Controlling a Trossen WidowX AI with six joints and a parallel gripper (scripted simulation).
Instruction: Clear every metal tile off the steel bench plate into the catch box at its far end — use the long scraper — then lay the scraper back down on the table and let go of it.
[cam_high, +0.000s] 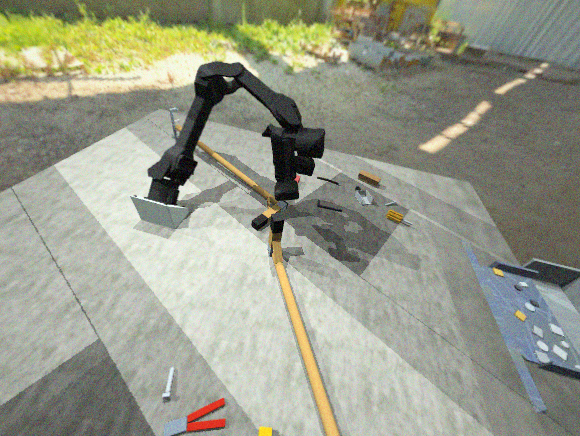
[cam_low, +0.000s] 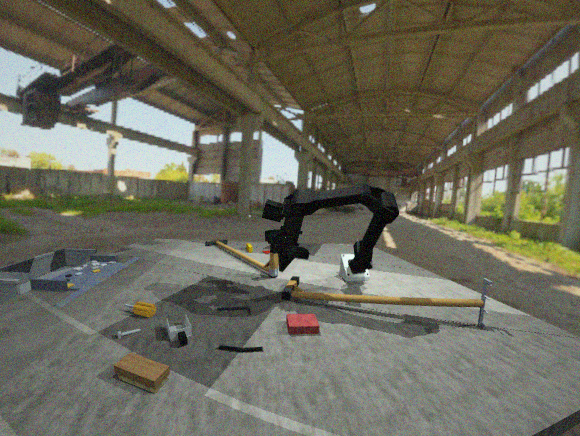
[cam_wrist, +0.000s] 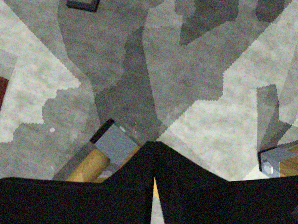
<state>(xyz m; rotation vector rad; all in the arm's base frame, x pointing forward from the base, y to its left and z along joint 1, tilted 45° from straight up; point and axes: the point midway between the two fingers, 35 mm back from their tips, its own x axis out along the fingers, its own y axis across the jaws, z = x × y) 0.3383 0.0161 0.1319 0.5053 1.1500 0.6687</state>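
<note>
My gripper tip is 13 cm short of the long scraper, 40 cm to the left of it and 2 cm above it. From my gripper tip the other things lie so: red block (2 cm behind, 19 cm to the left, 7 cm below); wooden block (30 cm ahead, 31 cm to the left, 7 cm below); yellow screwdriver (39 cm ahead, 10 cm to the left, 6 cm below).
</note>
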